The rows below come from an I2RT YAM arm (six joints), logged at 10 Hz.
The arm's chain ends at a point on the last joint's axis. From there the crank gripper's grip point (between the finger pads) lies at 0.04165 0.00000 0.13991 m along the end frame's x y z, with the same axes.
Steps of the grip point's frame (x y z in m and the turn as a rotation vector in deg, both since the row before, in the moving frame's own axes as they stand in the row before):
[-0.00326 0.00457 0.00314 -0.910 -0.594 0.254]
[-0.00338 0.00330 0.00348 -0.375 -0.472 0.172]
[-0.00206 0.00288 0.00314 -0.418 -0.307 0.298]
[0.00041 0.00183 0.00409 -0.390 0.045 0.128]
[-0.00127 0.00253 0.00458 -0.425 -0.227 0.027]
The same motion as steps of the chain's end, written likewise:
[-0.00180 0.00216 0.00273 -0.910 -0.594 0.254]
[-0.00222 0.00226 0.00315 -0.375 -0.472 0.172]
[-0.00131 0.00164 0.00292 -0.418 -0.307 0.298]
[0.00030 0.00078 0.00413 -0.390 0.045 0.128]
[-0.00072 0.00147 0.00442 -0.425 -0.227 0.027]

